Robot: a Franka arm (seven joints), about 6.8 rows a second.
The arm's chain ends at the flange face. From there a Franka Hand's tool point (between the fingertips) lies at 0.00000 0.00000 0.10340 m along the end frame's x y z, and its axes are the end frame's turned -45 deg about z.
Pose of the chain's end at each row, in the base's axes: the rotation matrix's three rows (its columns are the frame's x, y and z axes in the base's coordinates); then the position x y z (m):
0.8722, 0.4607, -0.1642; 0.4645, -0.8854, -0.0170; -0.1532, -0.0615, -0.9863; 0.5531, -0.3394, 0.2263
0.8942, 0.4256, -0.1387; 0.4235, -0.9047, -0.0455; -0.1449, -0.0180, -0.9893; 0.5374, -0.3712, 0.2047
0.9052, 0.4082, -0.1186; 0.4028, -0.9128, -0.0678; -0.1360, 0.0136, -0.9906; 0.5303, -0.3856, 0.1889
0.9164, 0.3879, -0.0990; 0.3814, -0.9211, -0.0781; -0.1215, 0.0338, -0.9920; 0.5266, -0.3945, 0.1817
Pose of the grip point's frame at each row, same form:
0.2910, 0.9425, -0.1642; 0.9545, -0.2976, -0.0170; -0.0648, -0.1518, -0.9863; 0.5361, -0.3412, 0.1243
0.3314, 0.9332, -0.1387; 0.9392, -0.3403, -0.0455; -0.0897, -0.1152, -0.9893; 0.5231, -0.3759, 0.1024
0.3514, 0.9287, -0.1186; 0.9303, -0.3606, -0.0678; -0.1058, -0.0865, -0.9906; 0.5180, -0.3926, 0.0865
0.3737, 0.9223, -0.0990; 0.9210, -0.3816, -0.0781; -0.1098, -0.0620, -0.9920; 0.5164, -0.4026, 0.0791

